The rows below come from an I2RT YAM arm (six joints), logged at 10 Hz.
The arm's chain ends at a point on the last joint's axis. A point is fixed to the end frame.
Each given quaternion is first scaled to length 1.
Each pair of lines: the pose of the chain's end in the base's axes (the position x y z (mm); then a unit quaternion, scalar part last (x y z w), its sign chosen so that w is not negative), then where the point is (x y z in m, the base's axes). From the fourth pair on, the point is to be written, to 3 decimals.
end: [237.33, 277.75, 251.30, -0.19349, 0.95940, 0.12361, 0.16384]
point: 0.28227 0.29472 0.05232
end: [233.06, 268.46, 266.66, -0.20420, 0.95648, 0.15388, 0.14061]
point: 0.26664 0.29614 0.06664
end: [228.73, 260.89, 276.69, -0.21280, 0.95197, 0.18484, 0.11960]
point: 0.25142 0.29944 0.07694
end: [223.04, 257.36, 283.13, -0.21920, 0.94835, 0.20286, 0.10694]
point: 0.239 0.302 0.084
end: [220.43, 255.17, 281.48, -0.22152, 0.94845, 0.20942, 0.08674]
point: 0.228 0.301 0.082
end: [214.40, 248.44, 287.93, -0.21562, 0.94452, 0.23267, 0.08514]
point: 0.219 0.303 0.091
